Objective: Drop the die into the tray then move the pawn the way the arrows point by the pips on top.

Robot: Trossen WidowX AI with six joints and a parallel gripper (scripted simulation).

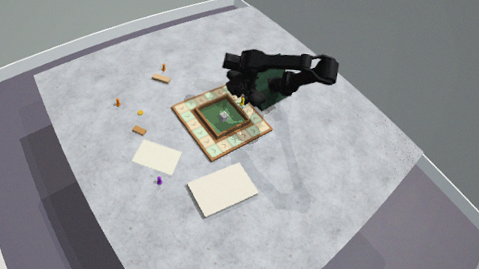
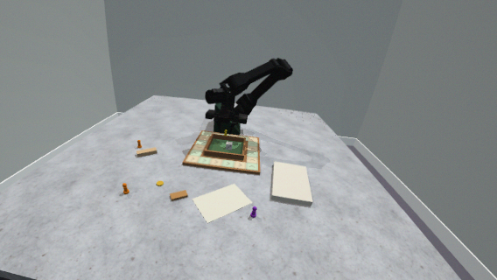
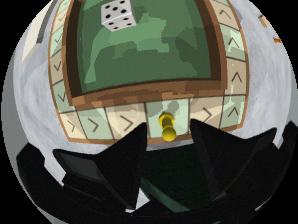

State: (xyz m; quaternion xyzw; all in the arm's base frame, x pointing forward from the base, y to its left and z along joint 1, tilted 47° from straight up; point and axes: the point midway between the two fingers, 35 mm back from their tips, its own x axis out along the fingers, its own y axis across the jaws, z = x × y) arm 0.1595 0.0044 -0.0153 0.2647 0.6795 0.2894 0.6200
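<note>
Right now my gripper tip is 110 mm short of the green tray, 20 mm to the right of it and 20 mm above it. Round my gripper tip: white die 110 mm ahead, 30 mm to the left; then yellow pawn right at my gripper tip; then cream slab 280 mm ahead, 280 mm to the left, 20 mm below.
</note>
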